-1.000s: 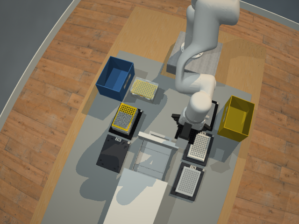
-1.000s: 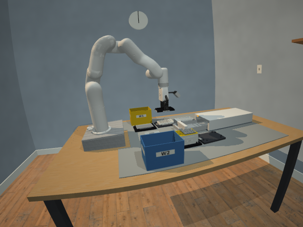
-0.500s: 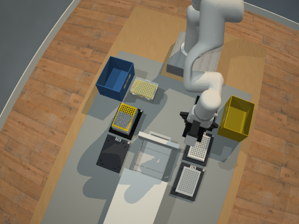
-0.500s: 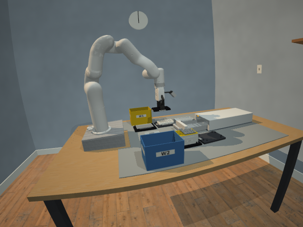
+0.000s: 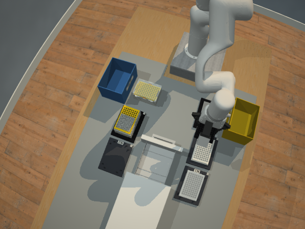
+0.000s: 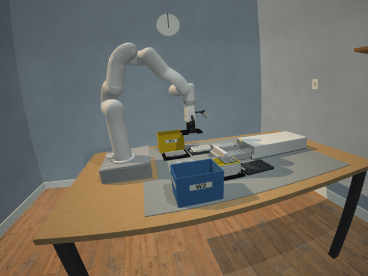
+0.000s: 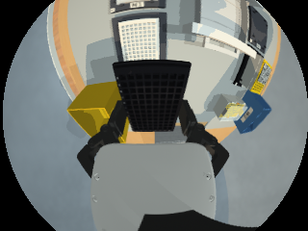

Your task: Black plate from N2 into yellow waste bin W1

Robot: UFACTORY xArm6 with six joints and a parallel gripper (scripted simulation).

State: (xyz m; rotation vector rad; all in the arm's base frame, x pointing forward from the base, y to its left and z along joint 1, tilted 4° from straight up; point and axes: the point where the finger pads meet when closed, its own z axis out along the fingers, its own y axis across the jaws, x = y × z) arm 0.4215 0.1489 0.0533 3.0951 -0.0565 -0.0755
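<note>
The yellow waste bin W1 is 170 mm to the left of my hand, 120 mm below it and 110 mm behind it. The rest, counted from my hand: black plate 10 mm below; then white plate 140 mm below, 70 mm ahead, 30 mm to the left; then cooler drawer 240 mm ahead, 170 mm to the right, 140 mm below.
</note>
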